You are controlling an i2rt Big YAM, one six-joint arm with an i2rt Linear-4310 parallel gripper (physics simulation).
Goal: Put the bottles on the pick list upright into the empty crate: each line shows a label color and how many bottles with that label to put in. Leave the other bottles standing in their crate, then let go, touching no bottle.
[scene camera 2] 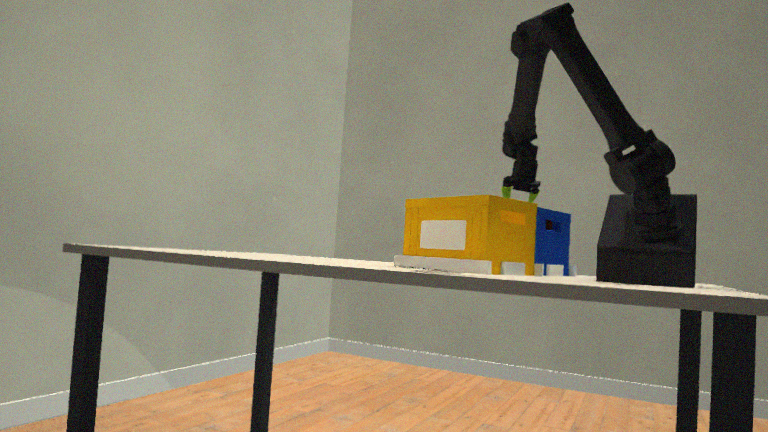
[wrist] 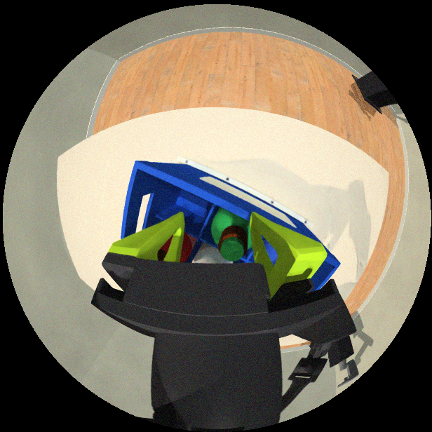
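Pixels of known places: arm's base, origin of its link: [scene camera 2: 653, 220].
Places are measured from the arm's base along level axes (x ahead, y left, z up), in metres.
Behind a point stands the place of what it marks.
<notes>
The blue crate [scene camera 2: 554, 236] {z -0.031, x 0.212, y -0.248 m} [wrist: 185, 174] stands behind the yellow crate [scene camera 2: 472, 208] {z 0.008, x 0.384, y 0.055 m} in the scene view; its compartments show in the wrist view. A green bottle [wrist: 222, 223] with a brown-red band and green cap stands in one compartment. A red thing [wrist: 187, 247], partly hidden by the left finger, and a white rounded thing [wrist: 212, 254] are beside it. My gripper [scene camera 2: 519, 197] {z 0.044, x 0.329, y -0.386 m} [wrist: 216, 217] is partly open and empty, pointing down over the blue crate. In the wrist view the green bottle lies near the right finger; contact cannot be told. The yellow crate's inside and a readable pick list do not show.
Both crates stand on the pale table [scene camera 2: 214, 251] {z -0.136, x 1.250, y -0.172 m} [wrist: 100, 165]. A white strip [wrist: 250, 189] runs along the blue crate's far side, and a white ledge [scene camera 2: 440, 262] {z -0.119, x 0.458, y 0.024 m} lies at the yellow crate's foot. The black arm base [scene camera 2: 622, 263] {z -0.096, x 0.063, y 0.045 m} stands to the right.
</notes>
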